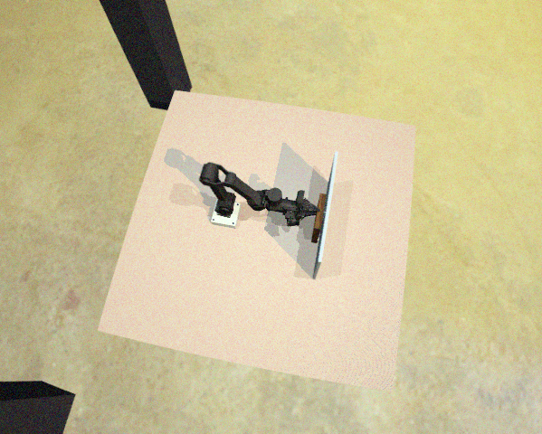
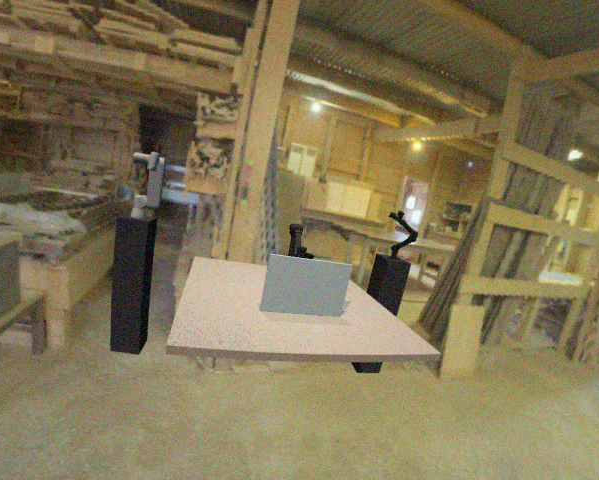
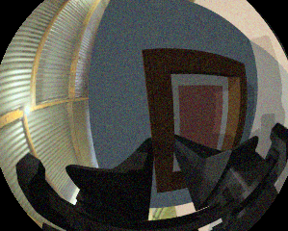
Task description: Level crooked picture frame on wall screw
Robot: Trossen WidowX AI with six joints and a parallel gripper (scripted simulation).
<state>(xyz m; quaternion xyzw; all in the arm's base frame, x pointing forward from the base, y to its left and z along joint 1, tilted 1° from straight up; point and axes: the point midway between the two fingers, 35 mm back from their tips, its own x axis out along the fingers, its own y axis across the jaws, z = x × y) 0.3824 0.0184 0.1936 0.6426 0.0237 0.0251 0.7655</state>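
My gripper tip is 1 cm short of the picture frame, 1 cm to the left of it and 5 cm above it. The rest, counted from my gripper tip: wall panel (2 cm ahead, 1 cm to the left, 7 cm below).
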